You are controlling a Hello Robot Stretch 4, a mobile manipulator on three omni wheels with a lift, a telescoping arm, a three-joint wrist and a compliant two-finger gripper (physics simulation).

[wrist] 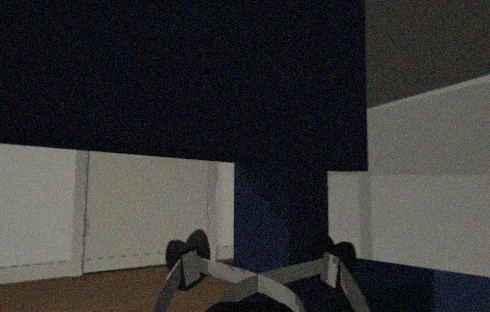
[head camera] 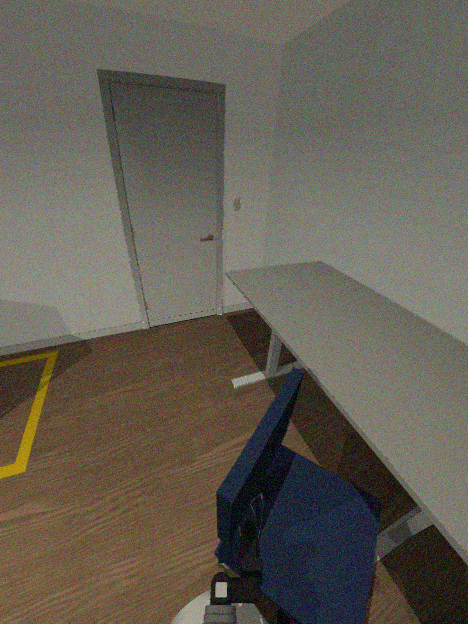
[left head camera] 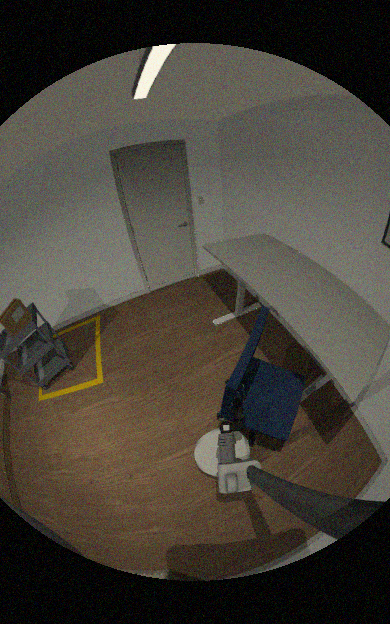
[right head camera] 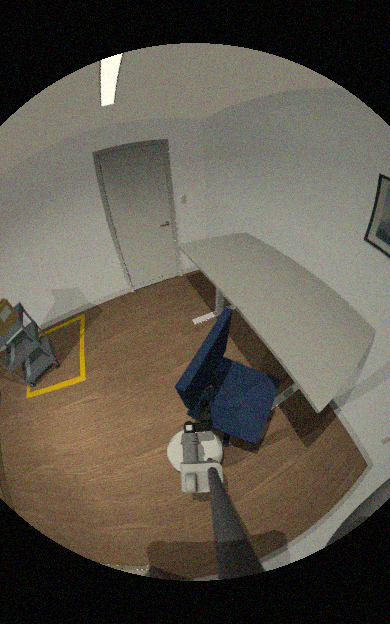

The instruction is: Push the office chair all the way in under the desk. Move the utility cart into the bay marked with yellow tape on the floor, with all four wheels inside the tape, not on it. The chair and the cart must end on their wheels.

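Frame: origin at the robot's base, x right, y down, z ahead, level; millimetres.
Where they show: gripper, fingertip midpoint: [wrist: 258, 249].
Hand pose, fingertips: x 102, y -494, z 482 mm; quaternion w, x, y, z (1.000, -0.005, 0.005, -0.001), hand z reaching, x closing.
Each offset is from my fingertips to the top centre of the thing. "pt": to the spot under its first point. Level surfaces: height alone.
The blue office chair @(pt dz -165, dx +241, dy +52 mm) [head camera: 317, 534] [left head camera: 272, 397] [right head camera: 245, 400] stands upright at an angle by the desk @(dy -428 mm) [head camera: 372, 362] [left head camera: 310, 295] [right head camera: 285, 290]. Its seat is near the long front edge, and the backrest's far end overlaps that edge in view. Its wheels are mostly hidden. My gripper [wrist: 258, 249] is open below the dark backrest [wrist: 200, 75], with the back post showing between the spread fingertips. The head views do not show the fingers clearly. The grey utility cart [left head camera: 55, 364] [right head camera: 40, 364] stands upright at the yellow tape bay @(pt dz +519, dx -1488, dy +522 mm) [head camera: 34, 418] [left head camera: 99, 355] [right head camera: 83, 350]; its left side is cut off.
A cardboard box [left head camera: 17, 317] [right head camera: 6, 317] sits on the cart. A desk foot [head camera: 249, 379] [left head camera: 224, 318] [right head camera: 204, 318] sticks out beyond the chair. A closed door [head camera: 171, 201] [left head camera: 157, 215] [right head camera: 140, 215] is in the far wall. A framed picture [right head camera: 372, 215] hangs at the right.
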